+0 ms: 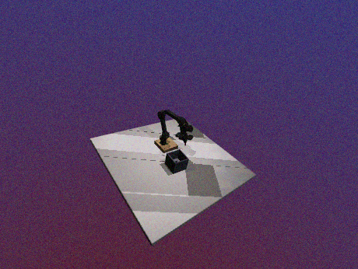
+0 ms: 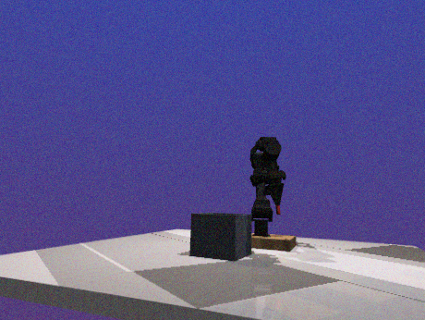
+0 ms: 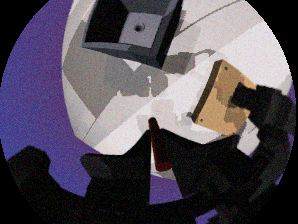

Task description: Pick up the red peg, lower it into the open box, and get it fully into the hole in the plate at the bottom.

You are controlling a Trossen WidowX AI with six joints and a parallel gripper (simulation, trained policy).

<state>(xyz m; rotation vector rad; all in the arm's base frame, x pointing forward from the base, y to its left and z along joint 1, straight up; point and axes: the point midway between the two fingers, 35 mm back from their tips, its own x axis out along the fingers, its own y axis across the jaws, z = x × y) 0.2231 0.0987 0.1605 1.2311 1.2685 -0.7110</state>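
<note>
Now: the grey plate 100 mm ahead of my gripper tip, 180 mm to the right of it and 120 mm below it. Also, from my gripper tip: red peg: 10 mm above.
</note>
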